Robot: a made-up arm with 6 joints. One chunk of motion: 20 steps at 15 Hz.
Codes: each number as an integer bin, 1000 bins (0 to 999) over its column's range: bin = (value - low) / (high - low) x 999, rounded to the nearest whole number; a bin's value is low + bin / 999 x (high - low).
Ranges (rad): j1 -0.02..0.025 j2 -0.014..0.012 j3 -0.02..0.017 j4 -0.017..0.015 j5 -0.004..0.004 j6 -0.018..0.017
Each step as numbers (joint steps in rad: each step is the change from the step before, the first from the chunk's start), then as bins.
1 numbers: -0.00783 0.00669 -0.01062 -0.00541 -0.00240 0.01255
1 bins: 270 795 253 362 200 872
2 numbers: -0.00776 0.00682 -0.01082 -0.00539 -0.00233 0.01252
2 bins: 272 800 248 362 209 871
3 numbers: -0.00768 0.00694 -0.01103 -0.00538 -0.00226 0.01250
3 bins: 274 805 242 363 217 871
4 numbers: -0.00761 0.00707 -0.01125 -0.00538 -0.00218 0.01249
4 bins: 275 810 236 363 227 870
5 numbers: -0.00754 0.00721 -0.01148 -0.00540 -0.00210 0.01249
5 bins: 277 815 230 362 237 870
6 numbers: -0.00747 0.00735 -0.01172 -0.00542 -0.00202 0.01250
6 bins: 278 820 224 362 247 871
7 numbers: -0.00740 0.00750 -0.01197 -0.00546 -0.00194 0.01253
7 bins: 280 826 217 360 257 871
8 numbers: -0.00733 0.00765 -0.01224 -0.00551 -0.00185 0.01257
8 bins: 281 832 210 359 268 873
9 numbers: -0.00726 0.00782 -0.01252 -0.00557 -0.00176 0.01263
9 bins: 283 838 202 357 280 874
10 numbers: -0.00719 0.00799 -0.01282 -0.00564 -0.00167 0.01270
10 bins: 284 845 194 355 291 876
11 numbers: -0.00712 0.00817 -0.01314 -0.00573 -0.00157 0.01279
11 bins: 286 852 185 352 303 879
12 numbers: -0.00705 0.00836 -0.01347 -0.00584 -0.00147 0.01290
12 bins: 287 859 176 348 316 882
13 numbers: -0.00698 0.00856 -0.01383 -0.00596 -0.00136 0.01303
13 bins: 289 867 167 345 330 886
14 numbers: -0.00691 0.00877 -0.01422 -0.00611 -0.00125 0.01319
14 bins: 291 875 156 340 343 890
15 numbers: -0.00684 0.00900 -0.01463 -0.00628 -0.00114 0.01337
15 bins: 292 884 145 335 357 895
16 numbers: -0.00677 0.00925 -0.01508 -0.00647 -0.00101 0.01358
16 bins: 294 893 133 329 373 901
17 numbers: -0.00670 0.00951 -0.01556 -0.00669 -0.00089 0.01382
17 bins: 295 903 120 322 388 908
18 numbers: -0.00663 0.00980 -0.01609 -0.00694 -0.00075 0.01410
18 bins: 297 914 106 314 406 916
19 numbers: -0.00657 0.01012 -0.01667 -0.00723 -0.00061 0.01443
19 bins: 298 927 90 305 423 926
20 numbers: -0.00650 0.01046 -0.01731 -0.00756 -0.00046 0.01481
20 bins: 300 940 73 295 442 936
